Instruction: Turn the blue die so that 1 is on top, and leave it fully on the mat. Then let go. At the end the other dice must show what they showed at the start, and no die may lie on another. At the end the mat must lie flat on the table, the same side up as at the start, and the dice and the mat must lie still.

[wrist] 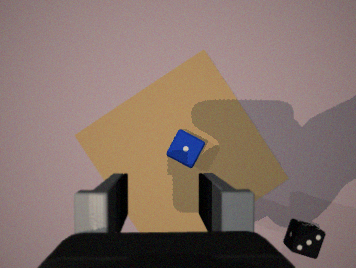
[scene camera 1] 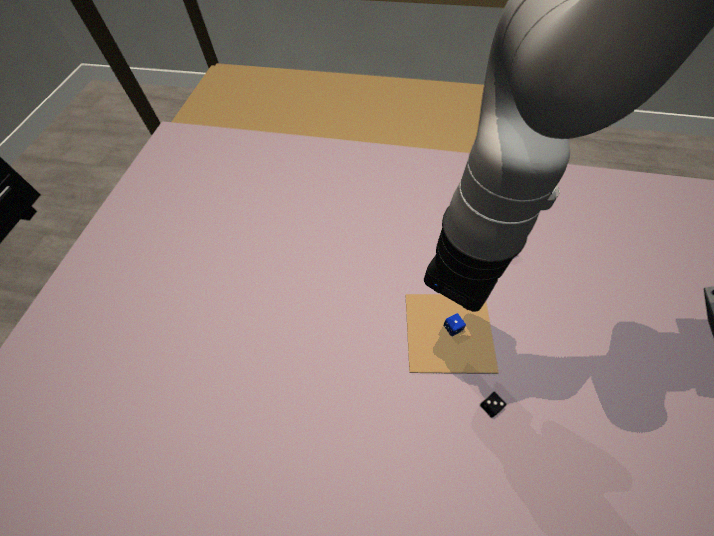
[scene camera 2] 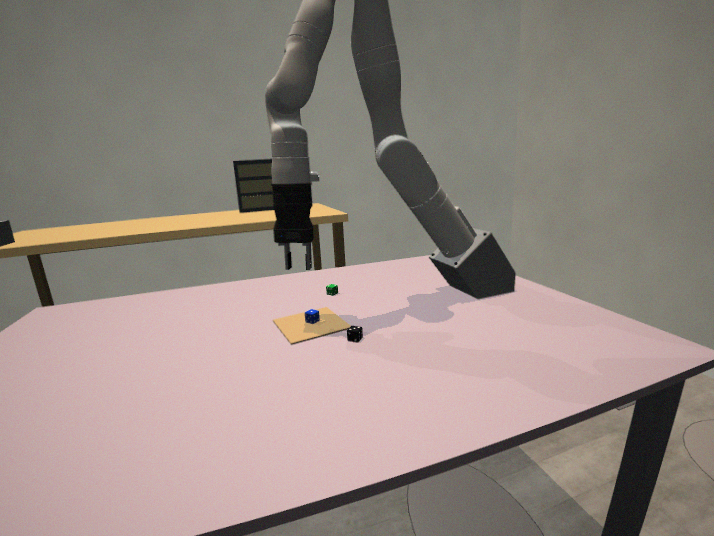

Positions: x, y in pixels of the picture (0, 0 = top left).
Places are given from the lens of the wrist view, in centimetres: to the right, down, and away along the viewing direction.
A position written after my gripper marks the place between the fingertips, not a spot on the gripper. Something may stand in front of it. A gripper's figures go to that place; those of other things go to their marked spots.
my gripper (wrist: 163, 194): -1, 3, 18
black die (wrist: 301, 237): 11, 9, 30
tan mat (wrist: 163, 195): -1, 6, 32
